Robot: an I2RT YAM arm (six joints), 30 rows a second.
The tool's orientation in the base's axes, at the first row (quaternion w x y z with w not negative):
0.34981, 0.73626, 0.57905, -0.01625
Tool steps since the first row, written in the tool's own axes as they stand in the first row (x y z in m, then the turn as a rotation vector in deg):
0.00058, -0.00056, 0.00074, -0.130, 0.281, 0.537
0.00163, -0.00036, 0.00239, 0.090, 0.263, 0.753
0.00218, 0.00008, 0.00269, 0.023, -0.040, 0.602
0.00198, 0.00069, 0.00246, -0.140, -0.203, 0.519
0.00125, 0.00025, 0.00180, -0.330, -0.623, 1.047
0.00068, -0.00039, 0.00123, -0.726, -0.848, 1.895
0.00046, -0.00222, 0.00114, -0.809, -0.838, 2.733
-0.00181, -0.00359, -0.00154, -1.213, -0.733, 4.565
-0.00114, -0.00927, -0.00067, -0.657, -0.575, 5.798
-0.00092, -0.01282, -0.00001, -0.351, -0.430, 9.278
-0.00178, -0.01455, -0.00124, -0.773, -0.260, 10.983
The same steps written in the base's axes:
-0.00001, 0.00014, -0.00109, 0.405, -0.420, -0.210
0.00114, 0.00013, -0.00268, 0.544, -0.349, -0.476
0.00181, 0.00039, -0.00293, 0.202, -0.299, -0.484
0.00219, 0.00029, -0.00236, -0.024, -0.378, -0.432
0.00131, 0.00007, -0.00177, -0.248, -0.784, -0.958
0.00036, -0.00005, -0.00141, -0.249, -1.551, -1.540
-0.00133, -0.00003, -0.00216, 0.052, -2.069, -2.131
-0.00428, -0.00040, 0.00016, 0.708, -3.396, -3.289
-0.00864, 0.00018, -0.00361, 1.497, -3.600, -4.379
-0.01138, 0.00032, -0.00596, 3.050, -5.213, -7.065
-0.01363, 0.00040, -0.00552, 3.708, -6.492, -8.087

